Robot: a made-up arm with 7 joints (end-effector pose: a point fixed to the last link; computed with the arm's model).
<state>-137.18 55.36 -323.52 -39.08 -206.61 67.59 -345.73</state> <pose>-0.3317 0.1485 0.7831 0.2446 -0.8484 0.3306 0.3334</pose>
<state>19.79 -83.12 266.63 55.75 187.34 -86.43 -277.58</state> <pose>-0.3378 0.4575 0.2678 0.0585 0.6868 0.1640 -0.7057</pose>
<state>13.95 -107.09 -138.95 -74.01 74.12 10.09 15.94</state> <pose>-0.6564 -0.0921 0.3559 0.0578 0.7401 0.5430 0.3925</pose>
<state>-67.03 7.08 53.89 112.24 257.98 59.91 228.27</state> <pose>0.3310 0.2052 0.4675 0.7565 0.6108 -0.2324 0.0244</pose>
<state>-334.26 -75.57 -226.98 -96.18 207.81 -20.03 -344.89</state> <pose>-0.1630 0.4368 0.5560 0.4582 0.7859 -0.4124 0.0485</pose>
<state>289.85 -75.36 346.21 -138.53 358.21 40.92 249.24</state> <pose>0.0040 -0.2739 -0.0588 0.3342 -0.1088 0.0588 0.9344</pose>
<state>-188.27 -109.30 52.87 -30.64 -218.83 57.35 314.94</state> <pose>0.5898 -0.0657 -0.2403 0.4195 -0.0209 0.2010 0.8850</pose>
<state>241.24 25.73 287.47 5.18 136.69 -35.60 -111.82</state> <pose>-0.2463 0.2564 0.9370 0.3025 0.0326 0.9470 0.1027</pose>
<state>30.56 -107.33 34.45 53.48 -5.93 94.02 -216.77</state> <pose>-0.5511 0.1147 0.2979 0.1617 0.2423 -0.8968 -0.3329</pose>
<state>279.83 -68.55 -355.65 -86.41 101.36 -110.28 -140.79</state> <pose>-0.2063 -0.4844 0.1497 0.0106 -0.8368 0.1668 -0.5213</pose>
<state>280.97 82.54 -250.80 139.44 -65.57 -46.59 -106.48</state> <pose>0.2590 0.0795 0.4070 0.3112 -0.8864 -0.3359 0.0681</pose>
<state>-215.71 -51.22 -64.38 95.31 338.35 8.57 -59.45</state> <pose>0.3483 -0.2041 0.5721 0.5473 -0.7017 0.2833 0.3575</pose>
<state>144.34 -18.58 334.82 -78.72 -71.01 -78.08 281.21</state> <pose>0.1352 0.4295 0.5424 0.7461 0.2586 0.5734 -0.2184</pose>
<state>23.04 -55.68 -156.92 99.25 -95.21 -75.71 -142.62</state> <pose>-0.2952 0.3958 0.2038 0.5753 0.2834 -0.6731 0.3684</pose>
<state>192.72 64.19 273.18 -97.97 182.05 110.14 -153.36</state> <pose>-0.1750 0.2790 0.3162 0.6235 -0.5557 -0.0519 0.5476</pose>
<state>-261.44 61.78 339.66 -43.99 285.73 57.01 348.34</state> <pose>-0.0738 -0.4960 0.7522 0.2236 -0.9141 -0.0817 0.3283</pose>
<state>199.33 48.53 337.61 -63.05 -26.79 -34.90 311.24</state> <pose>-0.1016 0.2491 0.8132 0.4774 0.4803 -0.7337 -0.0558</pose>
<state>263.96 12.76 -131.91 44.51 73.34 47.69 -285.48</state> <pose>-0.2817 0.0102 0.8794 0.3739 0.6662 0.4533 0.4592</pose>
